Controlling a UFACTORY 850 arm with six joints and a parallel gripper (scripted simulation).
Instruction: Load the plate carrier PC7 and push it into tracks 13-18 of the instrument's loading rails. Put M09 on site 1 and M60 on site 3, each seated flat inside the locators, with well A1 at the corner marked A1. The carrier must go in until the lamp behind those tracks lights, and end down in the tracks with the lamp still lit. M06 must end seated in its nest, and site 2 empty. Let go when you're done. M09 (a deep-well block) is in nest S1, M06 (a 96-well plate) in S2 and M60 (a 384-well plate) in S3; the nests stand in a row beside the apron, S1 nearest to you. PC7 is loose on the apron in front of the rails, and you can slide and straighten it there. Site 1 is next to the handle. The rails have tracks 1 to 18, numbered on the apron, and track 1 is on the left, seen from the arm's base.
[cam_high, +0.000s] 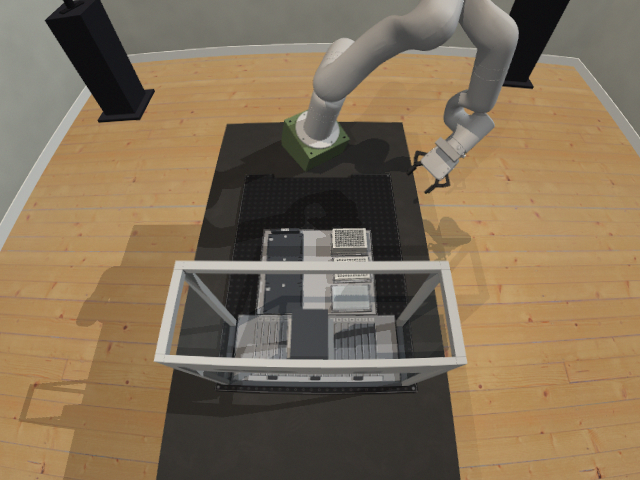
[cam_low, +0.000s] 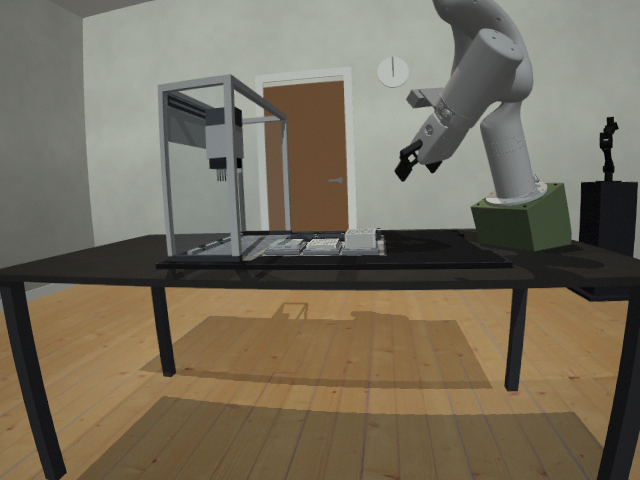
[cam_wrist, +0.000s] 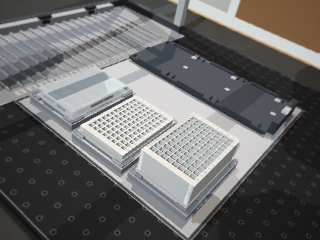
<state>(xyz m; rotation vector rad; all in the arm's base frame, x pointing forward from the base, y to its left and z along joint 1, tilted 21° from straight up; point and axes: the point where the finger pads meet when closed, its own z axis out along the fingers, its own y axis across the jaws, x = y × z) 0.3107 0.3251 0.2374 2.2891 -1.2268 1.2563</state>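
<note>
The nest s3 is 360 mm ahead of my hand, 240 mm to the right of it and 210 mm below it. From my hand the other things lie so: plate carrier PC7: 480 mm to the right, 260 mm ahead, 200 mm below; nest s1: 240 mm to the right, 210 mm below, 140 mm ahead; nest S2: 250 mm ahead, 230 mm to the right, 210 mm below.
</note>
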